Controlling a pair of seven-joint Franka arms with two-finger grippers.
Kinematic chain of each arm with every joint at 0, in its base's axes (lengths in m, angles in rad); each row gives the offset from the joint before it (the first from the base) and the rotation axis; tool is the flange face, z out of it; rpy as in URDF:
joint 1: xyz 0 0 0.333 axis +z
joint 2: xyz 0 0 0 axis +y
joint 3: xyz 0 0 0.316 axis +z
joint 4: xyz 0.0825 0 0 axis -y
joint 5: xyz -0.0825 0 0.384 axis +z
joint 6: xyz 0 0 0 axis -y
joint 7: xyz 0.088 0 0 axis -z
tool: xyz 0 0 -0.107 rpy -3.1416 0 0
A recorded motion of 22 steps. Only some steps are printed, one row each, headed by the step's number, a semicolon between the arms.
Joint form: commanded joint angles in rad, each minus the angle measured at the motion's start. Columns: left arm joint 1, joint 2, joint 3, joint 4, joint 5, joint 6, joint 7; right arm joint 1, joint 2, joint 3, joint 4, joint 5, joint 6, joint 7.
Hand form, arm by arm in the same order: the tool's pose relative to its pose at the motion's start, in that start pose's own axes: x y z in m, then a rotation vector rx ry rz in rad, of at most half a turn. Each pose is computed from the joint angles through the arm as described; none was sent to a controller.
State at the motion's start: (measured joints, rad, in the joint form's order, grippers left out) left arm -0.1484 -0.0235 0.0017 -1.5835 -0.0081 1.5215 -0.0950; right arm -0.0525 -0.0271 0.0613 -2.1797 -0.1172 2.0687 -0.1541
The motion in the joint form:
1: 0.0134 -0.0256 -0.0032 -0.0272 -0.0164 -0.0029 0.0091; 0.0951 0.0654 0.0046 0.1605 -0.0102 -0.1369 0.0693
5: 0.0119 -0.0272 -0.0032 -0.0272 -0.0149 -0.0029 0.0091; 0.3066 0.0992 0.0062 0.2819 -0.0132 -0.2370 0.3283
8: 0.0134 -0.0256 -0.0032 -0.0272 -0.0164 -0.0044 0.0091; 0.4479 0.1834 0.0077 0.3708 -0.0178 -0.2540 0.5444
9: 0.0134 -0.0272 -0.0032 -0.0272 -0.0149 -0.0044 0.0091; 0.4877 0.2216 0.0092 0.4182 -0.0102 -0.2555 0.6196
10: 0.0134 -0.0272 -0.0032 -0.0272 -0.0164 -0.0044 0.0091; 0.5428 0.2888 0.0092 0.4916 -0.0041 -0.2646 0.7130
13: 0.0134 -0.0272 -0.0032 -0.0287 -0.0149 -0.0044 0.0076; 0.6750 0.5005 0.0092 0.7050 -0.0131 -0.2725 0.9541
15: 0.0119 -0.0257 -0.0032 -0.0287 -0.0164 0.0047 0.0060; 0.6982 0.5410 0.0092 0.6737 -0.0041 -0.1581 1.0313
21: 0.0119 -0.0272 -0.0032 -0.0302 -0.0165 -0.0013 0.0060; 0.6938 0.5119 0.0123 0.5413 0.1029 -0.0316 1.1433
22: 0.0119 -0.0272 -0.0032 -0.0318 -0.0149 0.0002 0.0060; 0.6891 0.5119 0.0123 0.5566 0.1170 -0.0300 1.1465
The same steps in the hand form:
1: -0.0082 -0.0044 -0.0006 -0.0162 -0.0058 -0.0003; 0.0331 -0.0421 -0.0342 -0.0167 -0.0339 -0.0234
5: -0.0087 -0.0038 -0.0014 -0.0148 -0.0041 0.0012; 0.0495 -0.1549 -0.0751 -0.0494 -0.0206 0.0348
8: -0.0083 -0.0044 -0.0004 -0.0161 -0.0073 -0.0003; 0.0621 -0.2391 -0.0746 -0.0678 -0.0094 0.1094
9: -0.0088 -0.0046 -0.0013 -0.0147 -0.0056 -0.0003; 0.0686 -0.2663 -0.0765 -0.0598 0.0019 0.1468
10: -0.0088 -0.0044 -0.0013 -0.0162 -0.0057 -0.0003; 0.0784 -0.3043 -0.0726 -0.0563 0.0046 0.1885
13: -0.0088 -0.0046 -0.0006 -0.0146 -0.0071 -0.0019; 0.1028 -0.4042 -0.0435 -0.0642 0.0209 0.3005
15: -0.0075 -0.0035 -0.0006 -0.0167 0.0003 -0.0020; 0.1061 -0.4274 -0.0119 -0.0265 0.0506 0.3483
21: -0.0086 -0.0036 -0.0001 -0.0163 -0.0057 -0.0019; 0.0912 -0.4302 0.0204 0.0672 -0.0003 0.4947
22: -0.0084 -0.0038 0.0005 -0.0147 -0.0056 -0.0020; 0.0951 -0.4290 0.0130 0.0885 0.0031 0.5090

